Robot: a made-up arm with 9 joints. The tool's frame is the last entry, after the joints.
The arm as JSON. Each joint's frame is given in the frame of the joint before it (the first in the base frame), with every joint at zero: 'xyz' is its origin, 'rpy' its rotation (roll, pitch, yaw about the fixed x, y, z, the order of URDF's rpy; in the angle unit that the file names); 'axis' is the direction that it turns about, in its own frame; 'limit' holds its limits. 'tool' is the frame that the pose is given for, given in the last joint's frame.
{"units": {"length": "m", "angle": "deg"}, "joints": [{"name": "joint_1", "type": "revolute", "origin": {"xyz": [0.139, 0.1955, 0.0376], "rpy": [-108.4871, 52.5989, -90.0]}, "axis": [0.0, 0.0, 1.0], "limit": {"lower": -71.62, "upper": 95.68}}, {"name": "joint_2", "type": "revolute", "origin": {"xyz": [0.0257, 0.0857, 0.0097], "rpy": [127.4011, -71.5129, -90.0]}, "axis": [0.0, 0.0, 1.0], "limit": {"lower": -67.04, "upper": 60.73}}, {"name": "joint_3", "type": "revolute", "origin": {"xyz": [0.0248, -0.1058, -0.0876], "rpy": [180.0, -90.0, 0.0]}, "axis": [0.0, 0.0, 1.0], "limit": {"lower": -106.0, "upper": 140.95}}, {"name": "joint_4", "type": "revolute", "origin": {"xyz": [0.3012, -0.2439, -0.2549], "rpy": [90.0, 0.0, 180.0]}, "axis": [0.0, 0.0, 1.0], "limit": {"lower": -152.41, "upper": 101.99}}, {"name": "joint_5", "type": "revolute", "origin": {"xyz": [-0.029, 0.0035, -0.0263], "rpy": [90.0, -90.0, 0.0]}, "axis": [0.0, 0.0, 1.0], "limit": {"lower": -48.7, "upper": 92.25}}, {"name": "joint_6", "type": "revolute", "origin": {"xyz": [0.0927, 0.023, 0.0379], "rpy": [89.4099, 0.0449, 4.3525]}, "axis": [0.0, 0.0, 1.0], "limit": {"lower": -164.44, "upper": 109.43}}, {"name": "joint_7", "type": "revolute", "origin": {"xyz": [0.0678, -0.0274, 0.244], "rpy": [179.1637, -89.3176, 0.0]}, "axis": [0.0, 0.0, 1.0], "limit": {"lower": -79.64, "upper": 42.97}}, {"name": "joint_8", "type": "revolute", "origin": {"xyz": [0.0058, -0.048, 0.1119], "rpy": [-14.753, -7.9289, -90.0]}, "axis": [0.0, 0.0, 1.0], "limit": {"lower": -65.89, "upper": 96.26}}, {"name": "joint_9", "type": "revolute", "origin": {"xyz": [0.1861, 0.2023, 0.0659], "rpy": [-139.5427, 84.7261, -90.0]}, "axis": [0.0, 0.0, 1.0], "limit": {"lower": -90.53, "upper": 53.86}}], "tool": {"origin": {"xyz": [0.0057, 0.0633, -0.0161], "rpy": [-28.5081, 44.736, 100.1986]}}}
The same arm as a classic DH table. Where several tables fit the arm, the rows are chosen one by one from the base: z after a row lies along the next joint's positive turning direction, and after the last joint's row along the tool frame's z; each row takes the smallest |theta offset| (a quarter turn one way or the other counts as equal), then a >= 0, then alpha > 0; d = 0 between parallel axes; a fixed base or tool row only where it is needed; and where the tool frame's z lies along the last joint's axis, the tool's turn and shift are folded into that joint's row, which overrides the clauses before.
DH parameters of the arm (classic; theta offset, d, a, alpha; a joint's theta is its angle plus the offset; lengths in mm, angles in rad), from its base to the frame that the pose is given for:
base (fixed): -1.3112 73.8 -153.3 -1.7646
joint_1: 0 183.8 -54.3 1.7646
joint_2: -0.2596 -160.1 105.8 -1.5708
joint_3: -1.5708 -230.1 301.2 -1.5708
joint_4: 0 -270.2 29 -1.5708
joint_5: -1.4948 34.6 94.2 1.5605
joint_6: 1.5554 228.9 -26.4 1.5827
joint_7: 0.4824 237.2 45.2 -0.2916
joint_8: -1.2087 25.6 9.8 -1.6408
joint_9: -0.7954 228.7 -50.8 0.8967
tool (fixed): -2.0197 49 0 0
Joint limits (rad, base to tool): -1.25..1.6699 -1.1701..1.0599 -1.85..2.46 -2.6601..1.7801 -0.85..1.6101 -2.87..1.9099 -1.39..0.75 -1.15..1.6801 -1.58..0.94

